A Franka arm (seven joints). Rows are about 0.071 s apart.
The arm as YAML. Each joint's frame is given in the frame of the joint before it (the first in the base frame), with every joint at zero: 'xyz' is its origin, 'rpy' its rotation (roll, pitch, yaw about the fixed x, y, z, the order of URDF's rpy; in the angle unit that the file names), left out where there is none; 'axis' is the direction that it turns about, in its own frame. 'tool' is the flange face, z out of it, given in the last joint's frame.
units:
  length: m
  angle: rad
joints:
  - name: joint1
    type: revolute
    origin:
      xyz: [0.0, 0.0, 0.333]
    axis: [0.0, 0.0, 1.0]
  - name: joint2
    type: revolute
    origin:
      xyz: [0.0, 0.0, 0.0]
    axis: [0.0, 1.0, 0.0]
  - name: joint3
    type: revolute
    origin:
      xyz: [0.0, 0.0, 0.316]
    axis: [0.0, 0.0, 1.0]
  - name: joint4
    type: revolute
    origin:
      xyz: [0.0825, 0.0, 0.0]
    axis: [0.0, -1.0, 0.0]
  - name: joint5
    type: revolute
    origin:
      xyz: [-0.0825, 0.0, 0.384]
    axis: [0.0, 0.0, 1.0]
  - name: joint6
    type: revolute
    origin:
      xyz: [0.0, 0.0, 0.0]
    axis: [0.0, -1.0, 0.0]
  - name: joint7
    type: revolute
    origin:
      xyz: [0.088, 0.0, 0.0]
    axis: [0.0, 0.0, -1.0]
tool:
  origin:
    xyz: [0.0, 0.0, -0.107]
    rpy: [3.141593, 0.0, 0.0]
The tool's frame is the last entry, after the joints.
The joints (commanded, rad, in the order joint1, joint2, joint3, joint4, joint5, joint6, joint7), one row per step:
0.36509, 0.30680, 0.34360, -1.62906, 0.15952, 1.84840, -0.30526
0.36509, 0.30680, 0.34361, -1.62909, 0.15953, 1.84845, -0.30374
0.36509, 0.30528, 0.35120, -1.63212, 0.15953, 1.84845, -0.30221
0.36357, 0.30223, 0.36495, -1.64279, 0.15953, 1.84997, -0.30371
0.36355, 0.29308, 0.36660, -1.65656, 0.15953, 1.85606, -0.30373
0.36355, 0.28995, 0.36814, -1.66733, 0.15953, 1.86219, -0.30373
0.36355, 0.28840, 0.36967, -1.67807, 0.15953, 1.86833, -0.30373
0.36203, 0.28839, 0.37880, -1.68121, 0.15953, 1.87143, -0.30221
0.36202, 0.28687, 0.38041, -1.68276, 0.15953, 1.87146, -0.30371
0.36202, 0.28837, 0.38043, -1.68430, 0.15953, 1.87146, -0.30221
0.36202, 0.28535, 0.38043, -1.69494, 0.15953, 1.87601, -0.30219
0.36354, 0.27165, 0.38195, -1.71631, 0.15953, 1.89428, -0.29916
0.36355, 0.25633, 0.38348, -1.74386, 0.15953, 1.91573, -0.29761
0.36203, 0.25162, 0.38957, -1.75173, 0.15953, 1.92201, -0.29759
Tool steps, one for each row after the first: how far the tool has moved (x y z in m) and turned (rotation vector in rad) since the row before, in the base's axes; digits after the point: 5 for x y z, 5 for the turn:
0.00000, 0.00001, -0.00001, -0.00030, 0.00022, -0.00147
-0.00352, 0.00302, -0.00002, 0.00042, 0.00194, 0.00607
-0.00651, 0.00438, -0.00215, -0.00075, 0.00529, 0.01378
-0.00317, -0.00036, -0.00040, -0.00166, -0.00271, 0.00149
-0.00203, 0.00004, -0.00259, -0.00188, 0.00061, 0.00106
-0.00188, 0.00008, -0.00352, -0.00243, 0.00205, 0.00104
-0.00313, 0.00307, -0.00064, 0.00187, 0.00110, 0.00532
-0.00103, 0.00049, 0.00028, 0.00030, -0.00034, 0.00314
-0.00012, -0.00006, -0.00160, -0.00188, 0.00276, -0.00126
-0.00161, -0.00075, -0.00282, -0.00325, 0.00161, -0.00004
-0.00428, 0.00001, -0.00042, 0.00135, -0.01032, -0.00227
-0.00454, -0.00123, -0.00216, 0.00004, -0.00993, -0.00251
-0.00292, 0.00130, -0.00010, 0.00163, -0.00283, 0.00360

